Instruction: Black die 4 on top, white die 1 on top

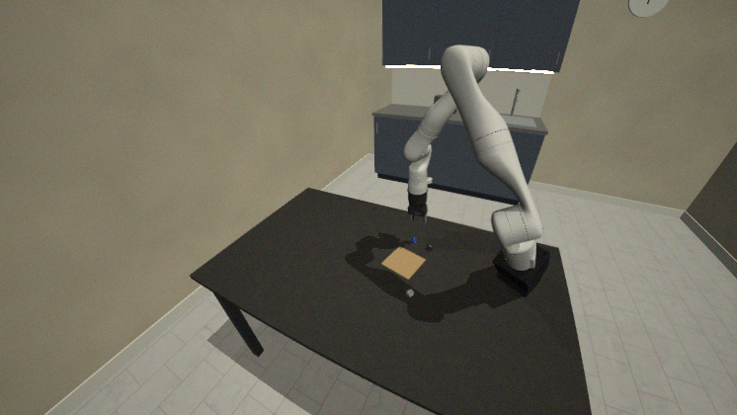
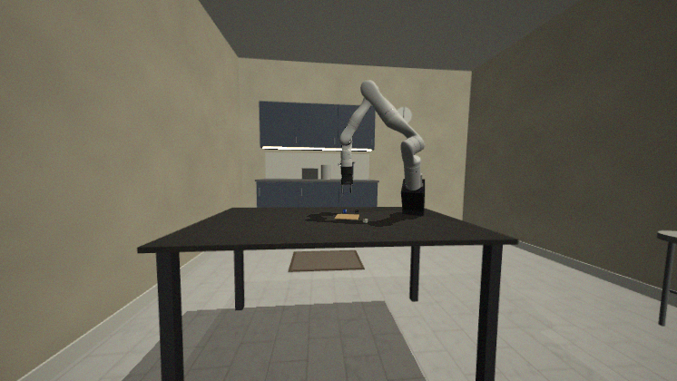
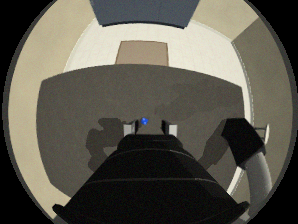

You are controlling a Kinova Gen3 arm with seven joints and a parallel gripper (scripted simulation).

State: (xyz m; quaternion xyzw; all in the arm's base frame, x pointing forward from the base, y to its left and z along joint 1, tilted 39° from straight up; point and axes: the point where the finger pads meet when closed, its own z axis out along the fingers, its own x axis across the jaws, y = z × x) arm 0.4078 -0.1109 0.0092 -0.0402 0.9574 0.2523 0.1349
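The blue die lies 1 cm ahead of my hand and 14 cm below it. Round my hand: white die: 11 cm behind, 28 cm to the left, 14 cm below; then tan mat: 1 cm behind, 14 cm to the left, 15 cm below; then black die: 7 cm behind, 14 cm below.
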